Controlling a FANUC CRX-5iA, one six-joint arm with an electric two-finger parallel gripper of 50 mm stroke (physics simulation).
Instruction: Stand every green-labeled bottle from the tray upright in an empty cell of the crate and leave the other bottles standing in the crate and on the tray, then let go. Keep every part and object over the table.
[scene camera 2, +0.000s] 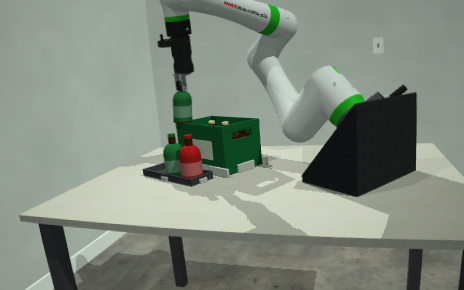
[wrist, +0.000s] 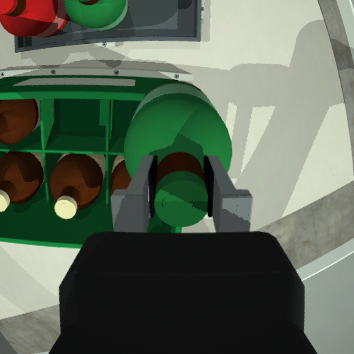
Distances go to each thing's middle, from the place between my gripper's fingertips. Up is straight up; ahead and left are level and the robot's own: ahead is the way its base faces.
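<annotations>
The red-labeled bottle (scene camera 2: 190, 156) is there, 21 cm to the left of my hand and 4 cm behind it, and it is also 22 cm below my hand.
</annotations>
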